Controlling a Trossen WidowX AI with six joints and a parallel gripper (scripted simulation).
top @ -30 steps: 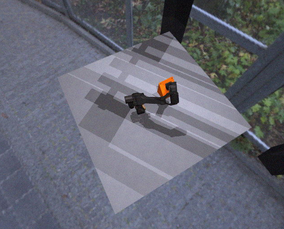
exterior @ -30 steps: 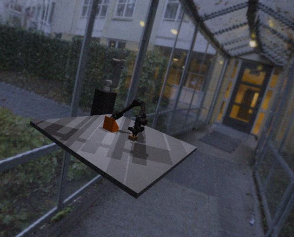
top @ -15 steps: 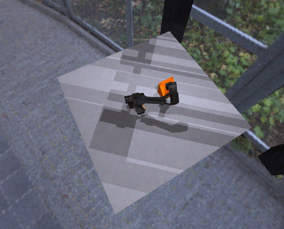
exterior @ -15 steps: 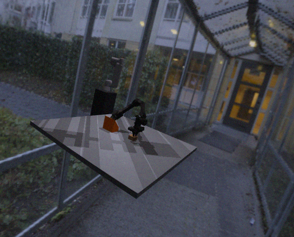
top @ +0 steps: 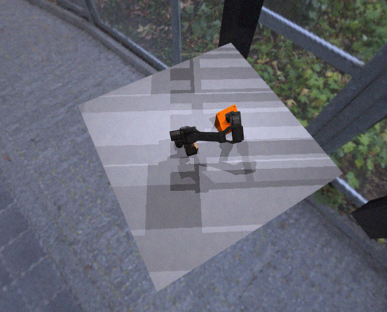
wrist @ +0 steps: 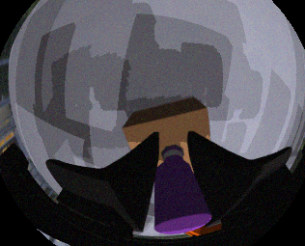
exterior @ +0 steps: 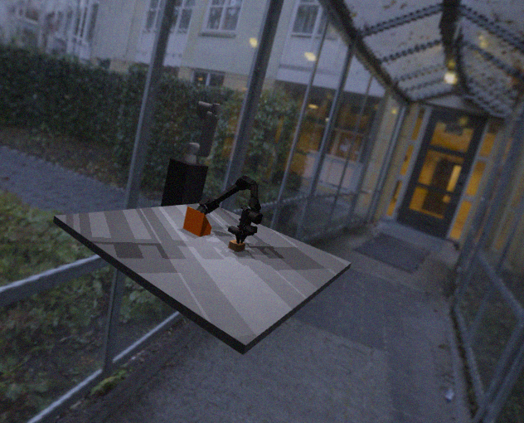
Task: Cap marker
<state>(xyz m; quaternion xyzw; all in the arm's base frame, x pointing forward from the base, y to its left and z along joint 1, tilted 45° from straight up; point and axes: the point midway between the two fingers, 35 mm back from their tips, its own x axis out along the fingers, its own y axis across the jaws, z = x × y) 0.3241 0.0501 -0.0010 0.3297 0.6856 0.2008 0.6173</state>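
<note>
Right now my gripper tip is 20 mm past the holder block and 20 mm above it. From my gripper tip the other things lie so: purple cap 50 mm above, 20 mm behind.
</note>
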